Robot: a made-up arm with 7 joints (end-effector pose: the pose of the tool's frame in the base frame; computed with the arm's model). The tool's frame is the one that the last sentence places.
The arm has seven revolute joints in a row. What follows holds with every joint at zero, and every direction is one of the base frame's.
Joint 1 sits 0.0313 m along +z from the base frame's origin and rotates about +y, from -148.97 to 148.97 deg.
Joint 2 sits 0.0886 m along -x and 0.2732 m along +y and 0.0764 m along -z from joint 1 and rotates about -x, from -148.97 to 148.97 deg.
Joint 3 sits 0.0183 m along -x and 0.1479 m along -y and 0.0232 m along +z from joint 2 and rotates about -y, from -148.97 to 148.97 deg.
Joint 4 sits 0.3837 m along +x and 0.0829 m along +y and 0.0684 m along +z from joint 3 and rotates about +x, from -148.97 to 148.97 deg.
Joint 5 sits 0.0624 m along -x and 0.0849 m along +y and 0.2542 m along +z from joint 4 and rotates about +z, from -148.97 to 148.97 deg.
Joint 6 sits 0.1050 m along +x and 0.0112 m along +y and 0.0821 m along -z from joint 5 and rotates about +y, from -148.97 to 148.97 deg.
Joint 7 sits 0.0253 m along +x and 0.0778 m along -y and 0.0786 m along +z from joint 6 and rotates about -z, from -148.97 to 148.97 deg.
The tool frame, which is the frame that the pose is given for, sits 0.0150 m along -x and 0.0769 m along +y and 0.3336 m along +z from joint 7; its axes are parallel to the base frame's.
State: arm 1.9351 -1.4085 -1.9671 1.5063 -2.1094 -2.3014 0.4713
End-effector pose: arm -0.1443 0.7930 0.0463 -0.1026 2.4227 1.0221
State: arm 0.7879 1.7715 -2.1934 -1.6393 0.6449 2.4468 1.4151
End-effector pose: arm -0.2001 -0.0244 0.6268 -0.0458 0.1972 -1.0892
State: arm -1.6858 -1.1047 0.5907 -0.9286 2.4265 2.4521 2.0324
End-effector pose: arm 0.1500 0.4047 0.2600 1.2326 1.4957 2.1845
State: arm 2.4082 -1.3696 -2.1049 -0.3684 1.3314 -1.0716 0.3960
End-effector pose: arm -0.2885 0.7037 0.0645 -1.6456 -0.8266 1.5452
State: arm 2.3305 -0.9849 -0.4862 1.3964 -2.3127 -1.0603 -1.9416
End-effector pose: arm -0.4991 -0.1204 -0.1785 -1.2844 -2.1300 1.2502
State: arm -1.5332 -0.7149 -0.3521 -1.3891 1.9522 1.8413 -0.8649
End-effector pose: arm 0.3400 0.6917 -0.1059 -1.5248 1.7505 -0.1188
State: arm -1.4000 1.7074 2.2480 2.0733 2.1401 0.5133 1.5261
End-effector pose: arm -0.6731 0.3661 -0.2342 -1.5848 -0.3336 2.3643
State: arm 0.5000 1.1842 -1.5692 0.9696 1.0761 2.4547 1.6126
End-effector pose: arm -0.1635 -0.0657 -0.4752 1.5452 -2.2825 -0.4723
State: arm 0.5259 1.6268 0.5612 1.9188 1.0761 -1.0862 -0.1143
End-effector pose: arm 0.2773 0.2600 0.2011 1.4008 -0.5643 0.9829
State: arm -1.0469 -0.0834 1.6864 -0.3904 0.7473 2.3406 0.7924
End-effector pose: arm -0.4692 0.3917 0.3388 0.0220 -0.2368 -1.5406
